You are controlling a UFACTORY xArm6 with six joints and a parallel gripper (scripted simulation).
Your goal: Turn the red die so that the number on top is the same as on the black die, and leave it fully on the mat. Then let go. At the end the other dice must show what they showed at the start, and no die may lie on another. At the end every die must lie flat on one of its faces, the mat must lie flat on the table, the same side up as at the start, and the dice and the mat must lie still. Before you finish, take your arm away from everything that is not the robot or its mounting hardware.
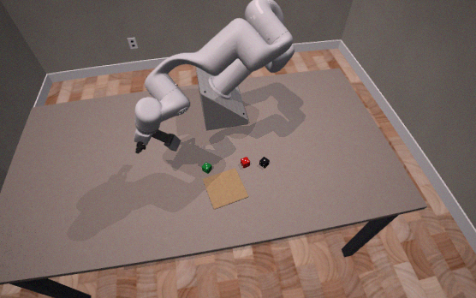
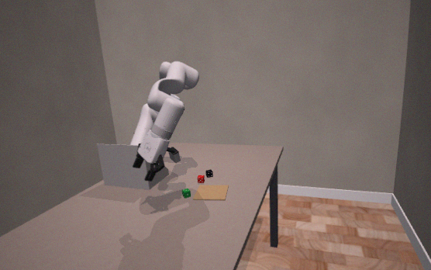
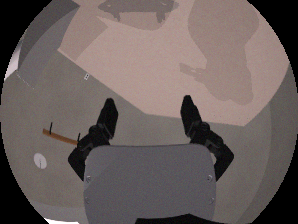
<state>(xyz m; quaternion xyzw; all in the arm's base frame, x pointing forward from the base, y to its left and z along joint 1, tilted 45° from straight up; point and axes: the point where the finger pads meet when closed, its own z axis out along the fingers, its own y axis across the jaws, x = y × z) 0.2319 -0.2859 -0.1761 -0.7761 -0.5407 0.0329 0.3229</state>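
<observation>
My hand is 19 cm to the right of the green die, 18 cm above it and 8 cm short of it. From my hand the other things lie so: black die 42 cm to the left, 18 cm below, 12 cm ahead; tan mat 24 cm to the left, 19 cm below, 18 cm ahead; red die 35 cm to the left, 18 cm below, 10 cm ahead.
</observation>
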